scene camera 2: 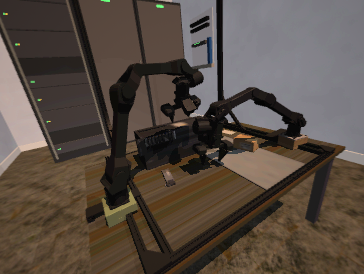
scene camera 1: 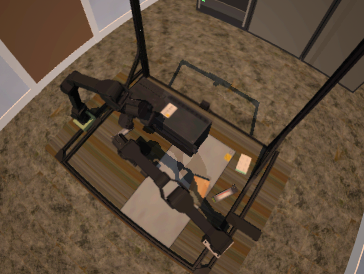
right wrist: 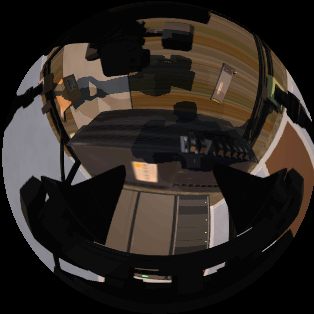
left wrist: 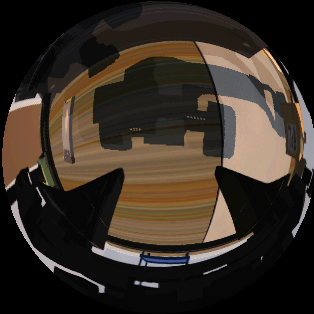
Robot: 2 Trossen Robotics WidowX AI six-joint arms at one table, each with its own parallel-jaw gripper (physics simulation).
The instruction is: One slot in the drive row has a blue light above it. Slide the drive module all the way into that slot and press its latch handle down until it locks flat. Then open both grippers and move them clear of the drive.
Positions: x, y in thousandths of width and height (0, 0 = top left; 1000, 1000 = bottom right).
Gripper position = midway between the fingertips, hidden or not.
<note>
My left gripper (left wrist: 546, 546) is open, with nothing in its grasp. My right gripper (right wrist: 543, 537) is open and holds nothing. Further things: a mat (scene camera 1: 400, 757).
My left gripper is seen too in the right wrist view (right wrist: 470, 148). The mat shows as well in the right wrist view (right wrist: 317, 298) and in the left wrist view (left wrist: 804, 419).
</note>
